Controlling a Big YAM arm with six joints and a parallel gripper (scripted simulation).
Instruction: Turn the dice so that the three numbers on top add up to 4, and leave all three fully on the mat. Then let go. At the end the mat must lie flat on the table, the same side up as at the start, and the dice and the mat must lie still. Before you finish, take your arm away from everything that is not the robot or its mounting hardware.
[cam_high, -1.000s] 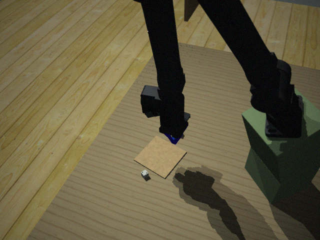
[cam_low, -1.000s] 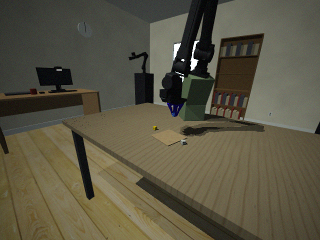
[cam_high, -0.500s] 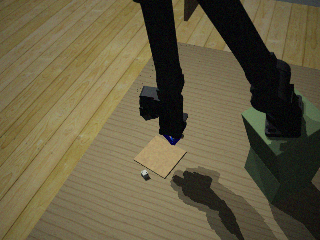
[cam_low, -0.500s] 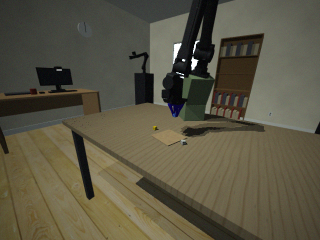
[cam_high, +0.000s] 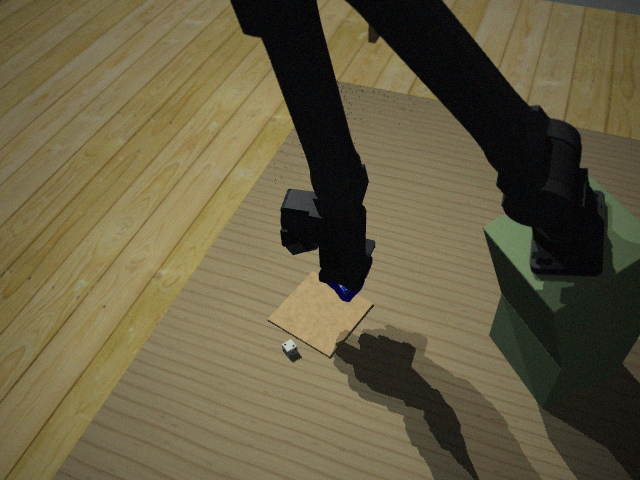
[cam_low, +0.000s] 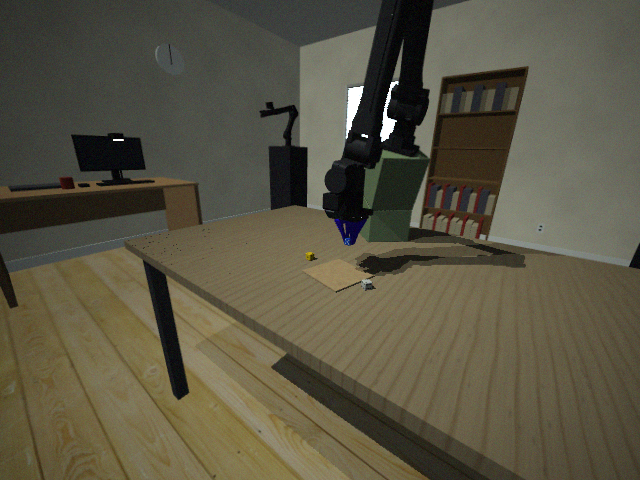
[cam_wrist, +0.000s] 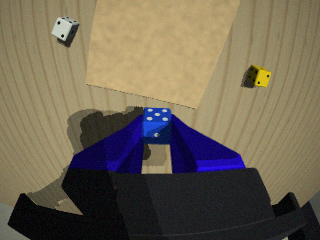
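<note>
Now: the tan mat 50 mm ahead of my hand and 80 mm below it. Round my hand: blue die (right at my hand); then yellow die (20 mm ahead, 120 mm to the right, 70 mm below); then white die (80 mm ahead, 90 mm to the left, 70 mm below).
</note>
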